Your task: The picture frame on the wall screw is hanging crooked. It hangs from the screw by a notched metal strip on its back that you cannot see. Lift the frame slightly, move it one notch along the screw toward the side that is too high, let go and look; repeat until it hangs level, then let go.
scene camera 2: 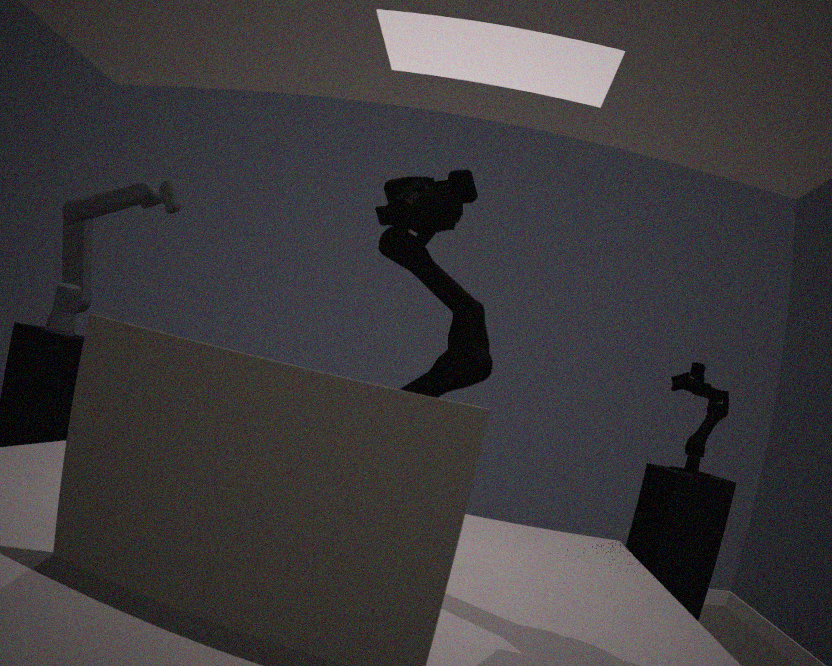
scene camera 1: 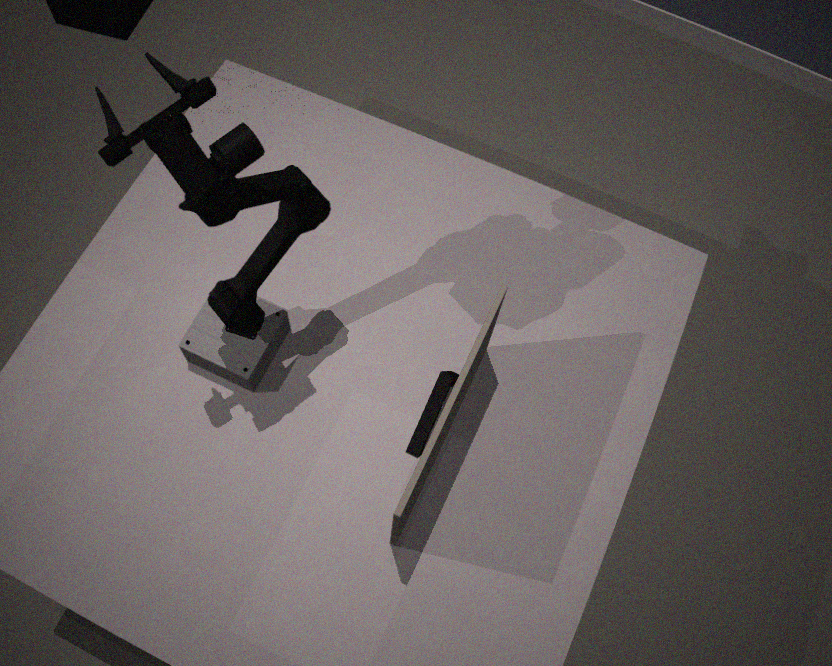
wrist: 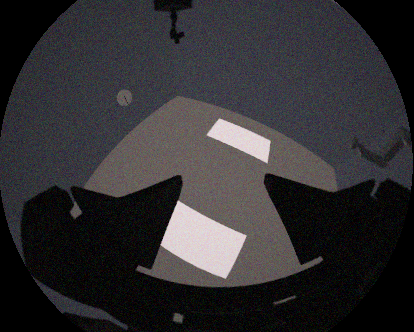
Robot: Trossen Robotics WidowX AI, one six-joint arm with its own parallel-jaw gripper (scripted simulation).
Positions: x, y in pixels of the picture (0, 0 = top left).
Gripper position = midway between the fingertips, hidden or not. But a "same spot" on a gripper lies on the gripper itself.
My gripper shows in scene camera 2, in scene camera 1 point(120, 70) and in the wrist view. A picture frame shows in scene camera 1 point(444, 385); in scene camera 2 it is hidden by a wall panel, in the wrist view it is out of frame. One and the same spot on my gripper: point(scene camera 2: 406, 181) is point(wrist: 312, 257).
